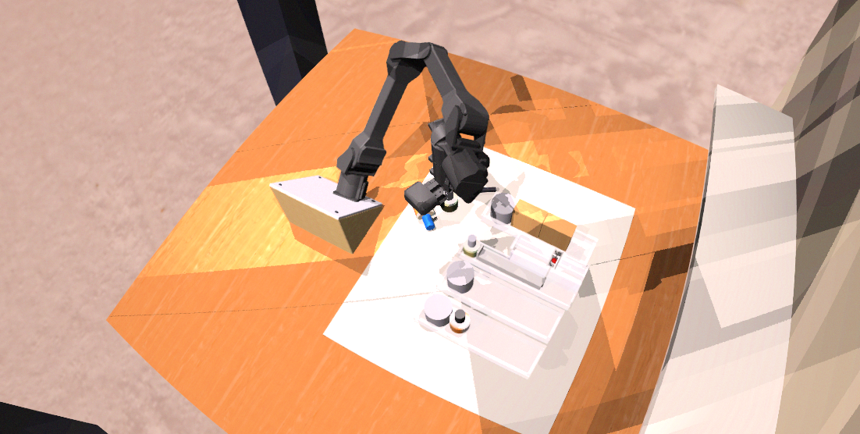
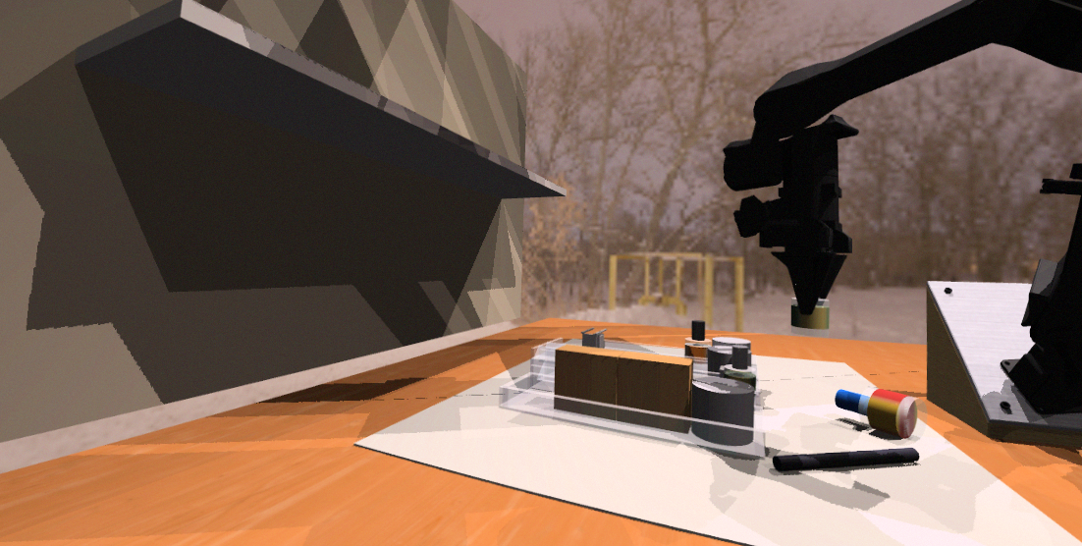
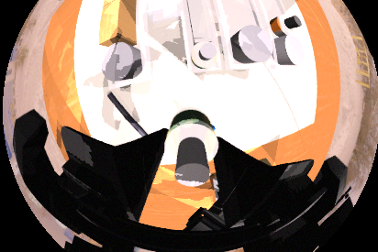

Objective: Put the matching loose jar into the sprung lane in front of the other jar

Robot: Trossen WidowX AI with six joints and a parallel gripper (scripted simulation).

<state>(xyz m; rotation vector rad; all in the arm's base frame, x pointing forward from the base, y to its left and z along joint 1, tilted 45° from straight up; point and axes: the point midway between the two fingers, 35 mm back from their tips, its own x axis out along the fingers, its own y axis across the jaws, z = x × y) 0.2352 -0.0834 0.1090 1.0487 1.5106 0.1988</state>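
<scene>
The sprung lane lies 220 mm ahead of my gripper tip, 50 mm to the right of it and 100 mm below it. Round my gripper tip: black pen: 10 mm ahead, 120 mm to the left, 120 mm below; then red mark: 260 mm ahead, 40 mm to the right, 50 mm below.
</scene>
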